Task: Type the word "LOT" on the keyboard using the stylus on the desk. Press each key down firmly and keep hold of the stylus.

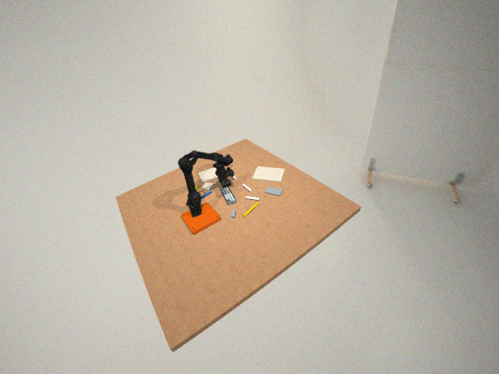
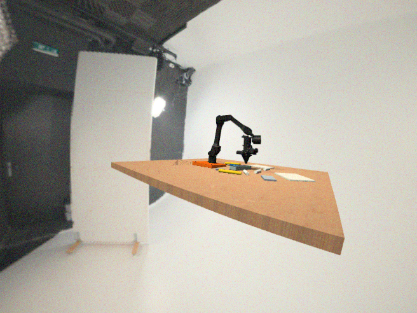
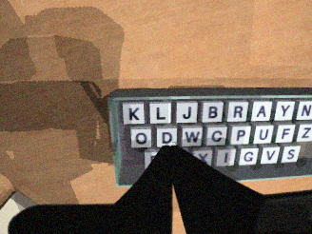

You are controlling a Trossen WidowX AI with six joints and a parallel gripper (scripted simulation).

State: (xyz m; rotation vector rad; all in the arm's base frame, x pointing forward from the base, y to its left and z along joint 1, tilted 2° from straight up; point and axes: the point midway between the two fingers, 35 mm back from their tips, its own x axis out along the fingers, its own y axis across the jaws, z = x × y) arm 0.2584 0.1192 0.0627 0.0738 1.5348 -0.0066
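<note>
The blue stylus lies 17 cm behind my gripper tip, 3 cm to the left of it and 3 cm below it. Round my gripper tip: small grey block (24 cm to the right, 4 cm below, 4 cm behind); yellow stick (27 cm to the right, 7 cm ahead, 3 cm below); cream pad (36 cm ahead, 4 cm below, 1 cm to the left).
</note>
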